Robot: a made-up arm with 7 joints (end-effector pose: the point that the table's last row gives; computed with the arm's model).
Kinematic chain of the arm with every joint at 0, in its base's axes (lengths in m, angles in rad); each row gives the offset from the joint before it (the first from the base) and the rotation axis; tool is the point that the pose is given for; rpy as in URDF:
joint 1: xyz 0 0 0.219 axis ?
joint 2: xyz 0 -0.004 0.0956 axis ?
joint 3: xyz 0 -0.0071 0.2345 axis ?
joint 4: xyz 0 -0.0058 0.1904 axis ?
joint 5: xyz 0 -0.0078 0.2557 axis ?
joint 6: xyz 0 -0.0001 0.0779 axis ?
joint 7: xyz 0 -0.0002 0.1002 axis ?
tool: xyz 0 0 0 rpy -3.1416 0 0
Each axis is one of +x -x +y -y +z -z.
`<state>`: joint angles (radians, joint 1 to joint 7).
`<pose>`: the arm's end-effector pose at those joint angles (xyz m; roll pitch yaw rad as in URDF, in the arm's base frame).
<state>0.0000 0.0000 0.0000 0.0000 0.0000 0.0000 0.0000</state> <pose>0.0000 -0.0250 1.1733 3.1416 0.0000 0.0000</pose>
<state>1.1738 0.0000 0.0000 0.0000 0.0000 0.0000 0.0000</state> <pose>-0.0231 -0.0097 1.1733 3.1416 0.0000 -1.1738</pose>
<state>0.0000 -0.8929 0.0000 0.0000 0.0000 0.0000 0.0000</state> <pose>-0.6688 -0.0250 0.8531 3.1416 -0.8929 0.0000</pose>
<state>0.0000 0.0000 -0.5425 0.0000 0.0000 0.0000 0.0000</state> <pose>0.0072 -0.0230 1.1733 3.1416 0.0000 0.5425</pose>
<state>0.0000 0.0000 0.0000 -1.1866 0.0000 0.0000 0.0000</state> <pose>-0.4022 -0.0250 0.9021 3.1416 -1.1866 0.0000</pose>
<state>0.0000 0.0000 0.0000 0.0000 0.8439 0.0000 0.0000</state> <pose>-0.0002 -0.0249 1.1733 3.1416 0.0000 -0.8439</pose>
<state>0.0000 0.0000 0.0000 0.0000 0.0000 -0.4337 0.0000</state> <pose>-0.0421 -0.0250 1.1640 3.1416 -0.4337 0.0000</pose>
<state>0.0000 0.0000 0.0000 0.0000 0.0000 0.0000 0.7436</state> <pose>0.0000 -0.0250 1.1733 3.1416 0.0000 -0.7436</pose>
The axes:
joint 1: -z
joint 2: +y
joint 3: -z
joint 4: +y
joint 5: -z
joint 6: +y
joint 7: -z

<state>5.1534 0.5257 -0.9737 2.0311 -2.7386 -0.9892 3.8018</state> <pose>-0.0828 0.3460 0.3653 -0.1714 -0.0126 -0.1580</pose>
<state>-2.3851 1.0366 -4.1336 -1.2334 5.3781 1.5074 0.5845</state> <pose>-0.5945 0.2795 0.4299 1.2822 -0.8360 0.4362</pose>
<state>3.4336 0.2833 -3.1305 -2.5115 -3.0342 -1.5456 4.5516</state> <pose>-0.3159 0.0847 0.4402 -1.8921 -0.1131 -1.7218</pose>
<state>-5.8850 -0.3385 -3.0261 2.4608 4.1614 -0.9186 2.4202</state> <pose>-0.1696 0.1739 0.3334 0.7717 -0.2970 -0.4744</pose>
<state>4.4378 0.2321 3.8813 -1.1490 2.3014 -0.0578 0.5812</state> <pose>0.1437 0.4858 0.8357 -2.7943 1.2611 1.4839</pose>
